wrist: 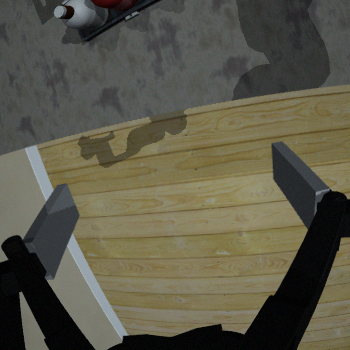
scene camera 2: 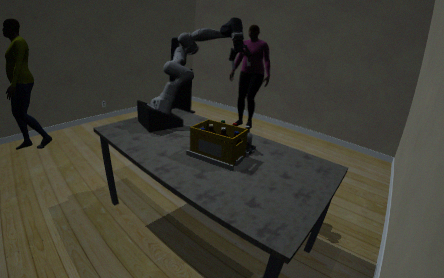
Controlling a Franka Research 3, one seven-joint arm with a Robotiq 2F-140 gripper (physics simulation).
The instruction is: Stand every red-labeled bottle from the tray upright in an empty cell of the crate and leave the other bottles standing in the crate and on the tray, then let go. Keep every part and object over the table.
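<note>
The yellow crate (scene camera 2: 212, 146) stands on the table with several bottles in its cells; a few necks, such as a dark bottle with a pale cap (scene camera 2: 223, 131), show above its rim. Behind it, a grey-white bottle (scene camera 2: 248, 134) (wrist: 82, 15) stands on the dark tray (scene camera 2: 253, 148) (wrist: 142, 7). A red bottle or red-labeled part (wrist: 116, 2) shows beside it at the top edge of the wrist view. A green cap (scene camera 2: 223, 122) shows behind the crate. Labels are mostly hidden. My gripper (scene camera 2: 240, 58) (wrist: 169, 180) is wide open and empty, high above and away from the crate and tray.
The crate rests on a pale flat base (scene camera 2: 210, 159). The grey table (scene camera 2: 295, 185) (wrist: 200, 65) has its edge crossing the wrist view, with wooden floor beyond. A person in pink (scene camera 2: 256, 57) stands behind the gripper, another in yellow-green (scene camera 2: 20, 60) at the left.
</note>
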